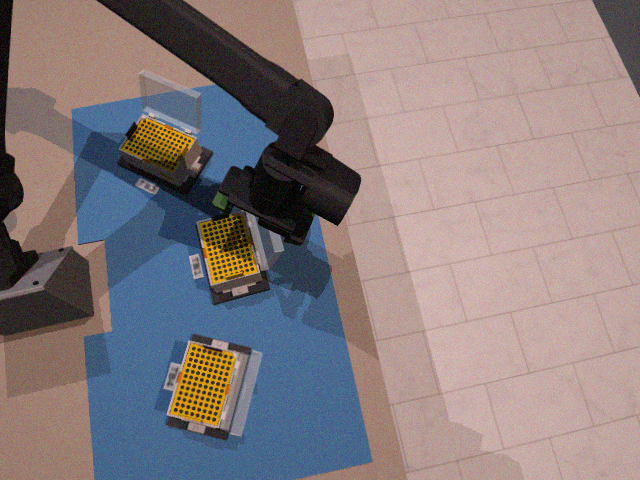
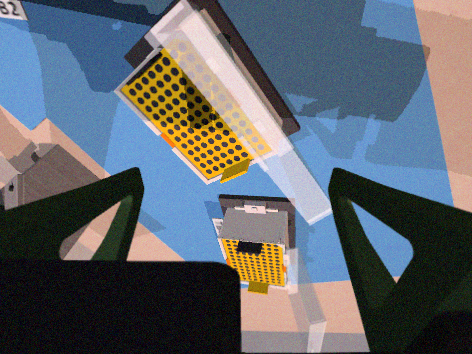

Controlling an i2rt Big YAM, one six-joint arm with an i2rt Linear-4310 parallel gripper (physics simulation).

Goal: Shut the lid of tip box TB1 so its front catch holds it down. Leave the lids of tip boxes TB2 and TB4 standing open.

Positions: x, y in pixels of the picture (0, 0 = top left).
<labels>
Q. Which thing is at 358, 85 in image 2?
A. A blue mat.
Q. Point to a clear lid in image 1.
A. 164, 99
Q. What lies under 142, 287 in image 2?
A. My gripper.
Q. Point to a clear lid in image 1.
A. At 235, 411
</labels>
